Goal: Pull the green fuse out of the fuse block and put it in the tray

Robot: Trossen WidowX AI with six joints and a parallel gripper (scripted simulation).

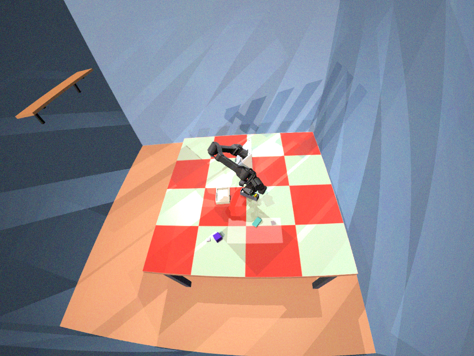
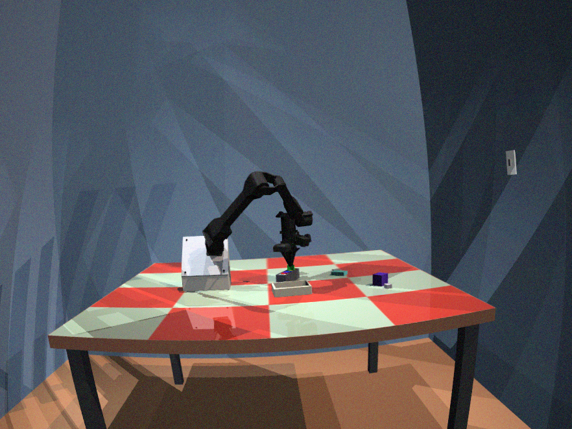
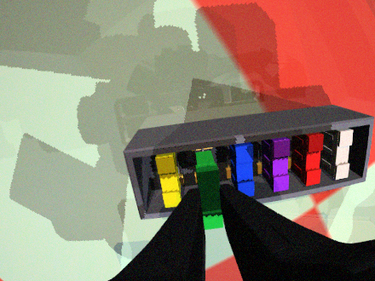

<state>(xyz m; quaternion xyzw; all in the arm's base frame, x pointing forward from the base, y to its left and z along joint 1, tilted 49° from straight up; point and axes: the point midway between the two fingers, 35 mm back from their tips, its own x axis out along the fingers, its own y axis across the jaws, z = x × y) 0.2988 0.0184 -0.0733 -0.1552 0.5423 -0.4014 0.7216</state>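
Now: gripper tip 22 cm to the left of the beige tray and 5 cm above it. Also, from my gripper tip: teal block 20 cm ahead, 3 cm to the left, 5 cm below; then green fuse 1 cm below; then purple cube 33 cm ahead, 21 cm to the right, 4 cm below.
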